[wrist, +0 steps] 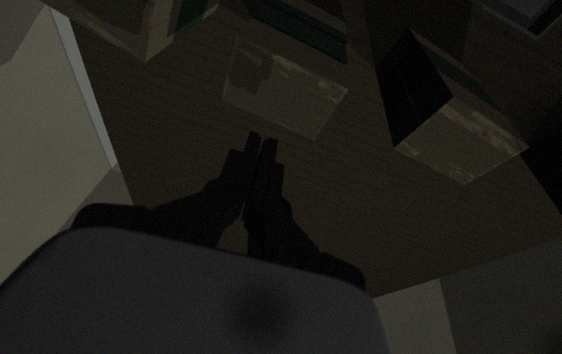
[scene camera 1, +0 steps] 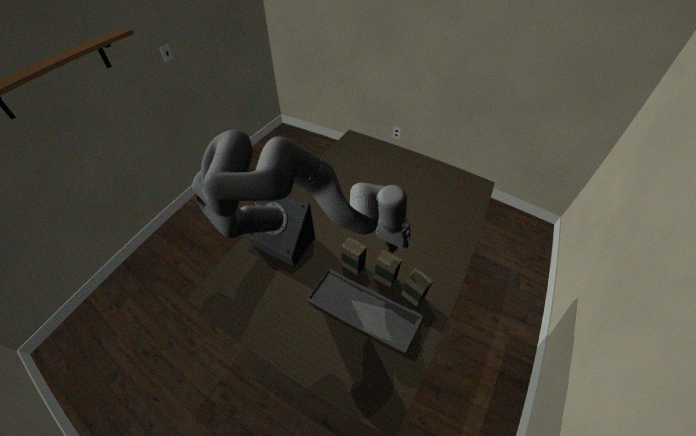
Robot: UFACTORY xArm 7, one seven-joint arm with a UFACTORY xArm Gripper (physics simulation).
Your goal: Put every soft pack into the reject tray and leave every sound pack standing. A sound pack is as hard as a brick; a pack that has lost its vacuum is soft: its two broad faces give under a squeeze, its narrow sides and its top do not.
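Frame: origin at the arm's base, x ahead, y left, z up, level; centimetres.
Seen in the pictures: gripper, between the fingertips: (wrist: 257, 154) (scene camera 1: 393, 249); arm's base, origin of its link: (scene camera 1: 274, 218).
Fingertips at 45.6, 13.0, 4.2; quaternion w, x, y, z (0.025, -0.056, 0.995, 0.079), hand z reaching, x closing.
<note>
Offsets run from my fingertips to a thing's top centre, as dx, dy, dz. Level surfaces: height alone.
Three tan packs with green bands stand upright in a row: the left pack @(-13.3, -4.3, -4.9) (scene camera 1: 354, 259) (wrist: 462, 142), the middle pack @(+0.0, -1.4, -4.9) (scene camera 1: 386, 271) (wrist: 287, 95) and the right pack @(+12.8, -1.7, -4.9) (scene camera 1: 415, 290) (wrist: 152, 30), which is turned at an angle. Whether each is soft or hard does not show. The grey reject tray @(+1.2, -17.1, -16.8) (scene camera 1: 336, 298) (wrist: 522, 9) lies in front of the row with no pack in it. My gripper (scene camera 1: 391, 249) (wrist: 257, 154) is shut and empty, its fingertips beside the middle pack's top on the side away from the tray, apart from it in the wrist view.
The packs and tray rest on a brown mat @(dz -19.0) (scene camera 1: 436, 169). The left and right packs stand close on either side of the middle one. The robot's base (scene camera 1: 279, 241) is at the left of the row. A wooden shelf (scene camera 1: 66, 57) is on the far left wall.
</note>
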